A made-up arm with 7 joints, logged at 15 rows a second.
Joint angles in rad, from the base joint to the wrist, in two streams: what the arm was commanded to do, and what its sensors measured. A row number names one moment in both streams.
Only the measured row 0 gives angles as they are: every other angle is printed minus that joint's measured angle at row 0.
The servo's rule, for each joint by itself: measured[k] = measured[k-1] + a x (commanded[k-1-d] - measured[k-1]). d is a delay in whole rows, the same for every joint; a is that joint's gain. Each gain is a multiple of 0.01, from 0.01 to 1. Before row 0 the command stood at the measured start. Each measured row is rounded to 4 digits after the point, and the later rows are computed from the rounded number. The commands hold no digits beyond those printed.
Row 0, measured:
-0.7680 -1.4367 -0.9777 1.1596 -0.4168 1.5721 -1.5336
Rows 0 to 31, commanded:
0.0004 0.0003 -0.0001 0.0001 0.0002 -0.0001 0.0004
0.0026 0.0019 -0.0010 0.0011 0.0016 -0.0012 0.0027
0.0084 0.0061 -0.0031 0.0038 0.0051 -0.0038 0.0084
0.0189 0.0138 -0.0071 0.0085 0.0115 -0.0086 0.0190
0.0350 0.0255 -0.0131 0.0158 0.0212 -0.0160 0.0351
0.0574 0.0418 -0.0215 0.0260 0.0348 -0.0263 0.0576
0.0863 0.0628 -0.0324 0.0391 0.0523 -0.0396 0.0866
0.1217 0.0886 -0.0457 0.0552 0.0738 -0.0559 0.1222
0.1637 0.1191 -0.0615 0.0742 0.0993 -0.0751 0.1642
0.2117 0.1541 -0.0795 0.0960 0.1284 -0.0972 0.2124
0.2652 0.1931 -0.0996 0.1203 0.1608 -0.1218 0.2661
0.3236 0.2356 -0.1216 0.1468 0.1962 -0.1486 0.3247
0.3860 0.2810 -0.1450 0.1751 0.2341 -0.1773 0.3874
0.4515 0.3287 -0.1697 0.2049 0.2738 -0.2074 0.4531
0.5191 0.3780 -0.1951 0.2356 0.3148 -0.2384 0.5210
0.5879 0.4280 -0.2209 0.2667 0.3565 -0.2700 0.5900
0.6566 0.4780 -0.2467 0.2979 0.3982 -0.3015 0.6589
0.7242 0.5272 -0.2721 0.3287 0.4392 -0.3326 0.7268
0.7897 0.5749 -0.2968 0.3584 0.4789 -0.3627 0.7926
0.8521 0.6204 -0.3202 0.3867 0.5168 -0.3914 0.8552
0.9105 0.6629 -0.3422 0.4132 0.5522 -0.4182 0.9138
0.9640 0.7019 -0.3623 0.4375 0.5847 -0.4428 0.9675
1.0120 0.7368 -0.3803 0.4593 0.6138 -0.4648 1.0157
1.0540 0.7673 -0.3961 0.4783 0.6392 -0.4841 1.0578
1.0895 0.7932 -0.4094 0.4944 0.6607 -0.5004 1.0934
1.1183 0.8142 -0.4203 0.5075 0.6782 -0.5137 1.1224
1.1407 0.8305 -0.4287 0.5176 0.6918 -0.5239 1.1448
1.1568 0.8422 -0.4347 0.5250 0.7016 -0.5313 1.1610
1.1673 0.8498 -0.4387 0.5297 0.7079 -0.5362 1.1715
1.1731 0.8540 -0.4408 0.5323 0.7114 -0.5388 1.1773
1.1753 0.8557 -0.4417 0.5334 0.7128 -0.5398 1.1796
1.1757 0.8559 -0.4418 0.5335 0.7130 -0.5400 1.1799
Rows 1 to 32, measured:
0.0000 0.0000 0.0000 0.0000 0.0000 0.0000 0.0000
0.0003 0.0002 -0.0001 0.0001 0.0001 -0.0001 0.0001
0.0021 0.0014 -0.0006 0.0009 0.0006 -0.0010 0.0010
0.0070 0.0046 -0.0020 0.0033 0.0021 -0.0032 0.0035
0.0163 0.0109 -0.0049 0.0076 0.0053 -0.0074 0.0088
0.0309 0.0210 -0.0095 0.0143 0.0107 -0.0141 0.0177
0.0516 0.0354 -0.0162 0.0239 0.0189 -0.0236 0.0313
0.0787 0.0543 -0.0253 0.0364 0.0303 -0.0361 0.0501
0.1122 0.0780 -0.0367 0.0518 0.0451 -0.0515 0.0746
0.1524 0.1064 -0.0506 0.0702 0.0635 -0.0699 0.1051
0.1987 0.1393 -0.0668 0.0914 0.0856 -0.0912 0.1416
0.2506 0.1764 -0.0852 0.1151 0.1112 -0.1151 0.1839
0.3075 0.2172 -0.1056 0.1411 0.1401 -0.1412 0.2318
0.3687 0.2612 -0.1277 0.1690 0.1721 -0.1694 0.2847
0.4333 0.3078 -0.1512 0.1984 0.2067 -0.1990 0.3420
0.5002 0.3562 -0.1758 0.2289 0.2435 -0.2297 0.4029
0.5686 0.4057 -0.2011 0.2599 0.2819 -0.2611 0.4665
0.6372 0.4556 -0.2266 0.2911 0.3214 -0.2926 0.5319
0.7051 0.5050 -0.2521 0.3219 0.3615 -0.3238 0.5982
0.7711 0.5532 -0.2771 0.3518 0.4014 -0.3541 0.6643
0.8343 0.5996 -0.3012 0.3804 0.4406 -0.3832 0.7292
0.8937 0.6433 -0.3242 0.4073 0.4785 -0.4105 0.7920
0.9485 0.6837 -0.3455 0.4321 0.5146 -0.4357 0.8517
0.9980 0.7203 -0.3650 0.4544 0.5483 -0.4584 0.9075
1.0417 0.7527 -0.3824 0.4740 0.5792 -0.4784 0.9586
1.0790 0.7806 -0.3975 0.4907 0.6069 -0.4956 1.0044
1.1097 0.8038 -0.4103 0.5045 0.6311 -0.5097 1.0445
1.1339 0.8222 -0.4206 0.5152 0.6517 -0.5208 1.0786
1.1518 0.8360 -0.4285 0.5232 0.6687 -0.5290 1.1066
1.1639 0.8455 -0.4342 0.5285 0.6820 -0.5346 1.1287
1.1711 0.8514 -0.4379 0.5316 0.6920 -0.5379 1.1452
1.1744 0.8544 -0.4400 0.5331 0.6991 -0.5394 1.1569
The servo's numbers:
d 1
a 0.78 0.69 0.56 0.82 0.34 0.78 0.34

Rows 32 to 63, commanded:
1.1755 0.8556 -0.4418 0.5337 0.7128 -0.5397 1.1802
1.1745 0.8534 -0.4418 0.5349 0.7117 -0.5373 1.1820
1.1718 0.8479 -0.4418 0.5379 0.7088 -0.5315 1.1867
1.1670 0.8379 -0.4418 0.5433 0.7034 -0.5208 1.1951
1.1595 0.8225 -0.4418 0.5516 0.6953 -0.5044 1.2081
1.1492 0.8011 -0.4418 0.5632 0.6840 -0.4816 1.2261
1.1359 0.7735 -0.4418 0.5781 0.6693 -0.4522 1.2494
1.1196 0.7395 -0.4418 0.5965 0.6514 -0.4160 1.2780
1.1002 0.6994 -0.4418 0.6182 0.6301 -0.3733 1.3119
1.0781 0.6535 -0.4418 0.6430 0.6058 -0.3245 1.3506
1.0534 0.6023 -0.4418 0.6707 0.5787 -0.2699 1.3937
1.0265 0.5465 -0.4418 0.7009 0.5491 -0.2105 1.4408
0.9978 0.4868 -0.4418 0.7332 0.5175 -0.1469 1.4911
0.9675 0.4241 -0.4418 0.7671 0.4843 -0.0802 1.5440
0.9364 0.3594 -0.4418 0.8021 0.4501 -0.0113 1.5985
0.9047 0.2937 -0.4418 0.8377 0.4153 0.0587 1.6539
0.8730 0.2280 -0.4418 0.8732 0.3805 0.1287 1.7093
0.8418 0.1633 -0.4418 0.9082 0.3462 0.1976 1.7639
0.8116 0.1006 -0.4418 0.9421 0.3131 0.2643 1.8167
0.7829 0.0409 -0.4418 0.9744 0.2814 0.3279 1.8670
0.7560 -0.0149 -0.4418 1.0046 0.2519 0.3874 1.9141
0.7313 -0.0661 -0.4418 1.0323 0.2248 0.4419 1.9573
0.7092 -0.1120 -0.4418 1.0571 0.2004 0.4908 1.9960
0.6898 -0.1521 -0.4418 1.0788 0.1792 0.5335 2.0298
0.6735 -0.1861 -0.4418 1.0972 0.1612 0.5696 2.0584
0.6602 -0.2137 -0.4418 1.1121 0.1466 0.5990 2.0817
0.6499 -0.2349 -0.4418 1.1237 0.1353 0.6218 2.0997
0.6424 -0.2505 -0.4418 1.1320 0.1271 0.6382 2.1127
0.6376 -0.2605 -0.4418 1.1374 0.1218 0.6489 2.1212
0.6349 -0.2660 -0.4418 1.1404 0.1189 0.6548 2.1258
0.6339 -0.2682 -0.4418 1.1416 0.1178 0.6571 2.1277
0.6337 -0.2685 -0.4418 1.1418 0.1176 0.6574 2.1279
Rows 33 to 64, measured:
1.1754 0.8554 -0.4410 0.5334 0.7038 -0.5399 1.1647
1.1755 0.8555 -0.4414 0.5336 0.7069 -0.5397 1.1700
1.1747 0.8541 -0.4416 0.5347 0.7085 -0.5378 1.1741
1.1724 0.8498 -0.4417 0.5373 0.7086 -0.5329 1.1784
1.1682 0.8416 -0.4418 0.5422 0.7068 -0.5235 1.1841
1.1614 0.8284 -0.4418 0.5499 0.7029 -0.5086 1.1923
1.1519 0.8096 -0.4418 0.5608 0.6965 -0.4875 1.2038
1.1394 0.7847 -0.4418 0.5750 0.6873 -0.4600 1.2193
1.1240 0.7535 -0.4418 0.5926 0.6751 -0.4257 1.2393
1.1054 0.7162 -0.4418 0.6136 0.6598 -0.3848 1.2640
1.0841 0.6729 -0.4418 0.6377 0.6414 -0.3378 1.2934
1.0602 0.6242 -0.4418 0.6648 0.6201 -0.2848 1.3275
1.0339 0.5706 -0.4418 0.6944 0.5960 -0.2268 1.3660
1.0057 0.5128 -0.4418 0.7262 0.5693 -0.1645 1.4085
0.9759 0.4516 -0.4418 0.7597 0.5404 -0.0987 1.4546
0.9451 0.3880 -0.4418 0.7945 0.5097 -0.0305 1.5035
0.9136 0.3229 -0.4418 0.8299 0.4776 0.0391 1.5546
0.8819 0.2574 -0.4418 0.8654 0.4446 0.1090 1.6072
0.8506 0.1925 -0.4418 0.9005 0.4111 0.1781 1.6605
0.8202 0.1291 -0.4418 0.9346 0.3778 0.2453 1.7136
0.7911 0.0682 -0.4418 0.9672 0.3450 0.3097 1.7658
0.7637 0.0109 -0.4418 0.9979 0.3133 0.3703 1.8162
0.7384 -0.0422 -0.4418 1.0261 0.2832 0.4261 1.8642
0.7156 -0.0904 -0.4418 1.0515 0.2550 0.4766 1.9090
0.6955 -0.1330 -0.4418 1.0739 0.2292 0.5210 1.9501
0.6783 -0.1696 -0.4418 1.0930 0.2061 0.5589 1.9869
0.6642 -0.2000 -0.4418 1.1087 0.1859 0.5902 2.0191
0.6530 -0.2241 -0.4418 1.1210 0.1687 0.6148 2.0465
0.6447 -0.2423 -0.4418 1.1300 0.1546 0.6331 2.0690
0.6392 -0.2549 -0.4418 1.1361 0.1434 0.6454 2.0867
0.6358 -0.2626 -0.4418 1.1396 0.1351 0.6527 2.1000
0.6343 -0.2665 -0.4418 1.1412 0.1292 0.6561 2.1094

